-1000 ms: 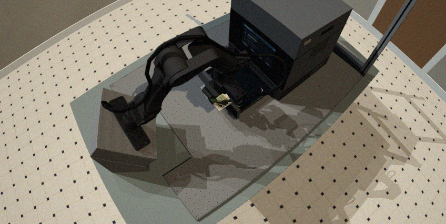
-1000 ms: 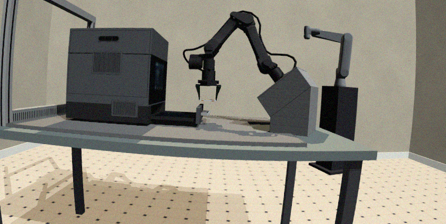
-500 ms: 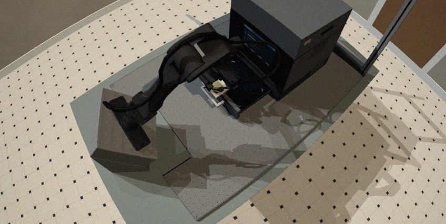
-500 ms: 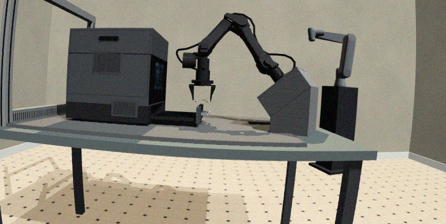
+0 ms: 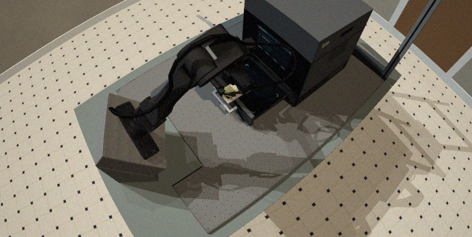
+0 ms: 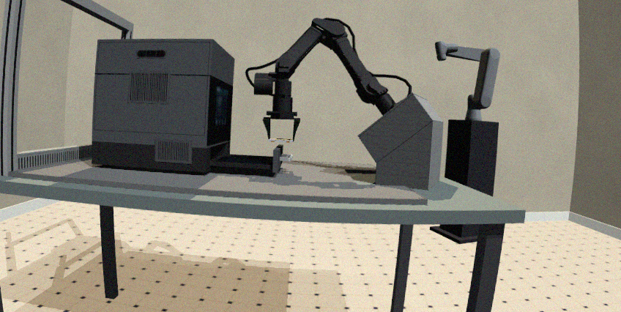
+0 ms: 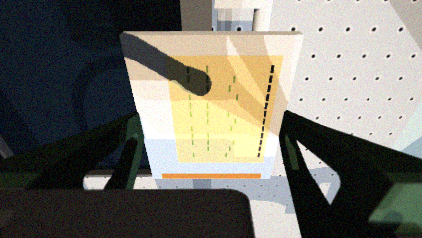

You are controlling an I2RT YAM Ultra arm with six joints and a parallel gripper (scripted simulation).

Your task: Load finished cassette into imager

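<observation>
My gripper is now 1 cm above the cassette. The rest, counted from my hand: drawer: 12 cm ahead, 8 cm below, 3 cm to the right.
</observation>
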